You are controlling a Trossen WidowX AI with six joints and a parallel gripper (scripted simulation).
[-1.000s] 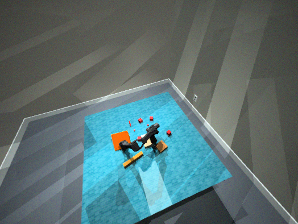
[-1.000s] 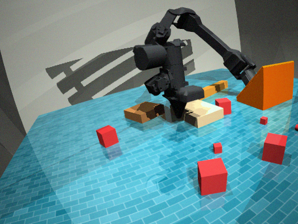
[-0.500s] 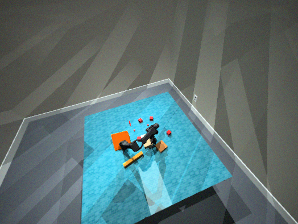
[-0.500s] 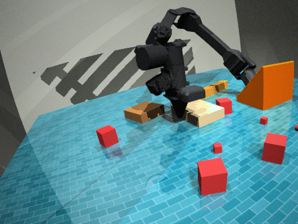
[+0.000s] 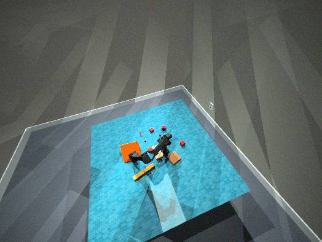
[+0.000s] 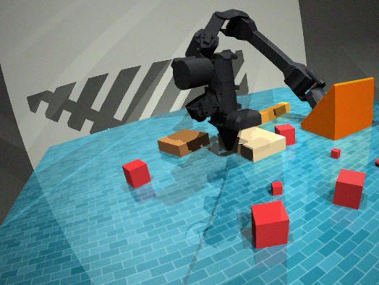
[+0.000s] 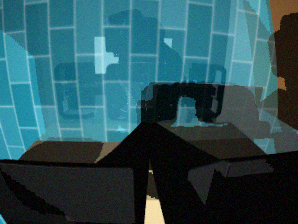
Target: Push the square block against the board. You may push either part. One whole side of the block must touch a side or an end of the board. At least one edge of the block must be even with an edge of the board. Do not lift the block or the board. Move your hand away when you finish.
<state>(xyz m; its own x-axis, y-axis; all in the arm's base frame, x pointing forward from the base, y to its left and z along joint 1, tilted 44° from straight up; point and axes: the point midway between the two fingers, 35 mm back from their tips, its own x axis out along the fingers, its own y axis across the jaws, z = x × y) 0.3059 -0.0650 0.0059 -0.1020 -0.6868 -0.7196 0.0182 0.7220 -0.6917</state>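
The pale tan flat board lies 60 mm behind my gripper tip. Round my gripper tip: flat brown square block 130 mm to the right, 60 mm ahead; then long narrow orange board 260 mm behind, 140 mm to the right, 10 mm above.
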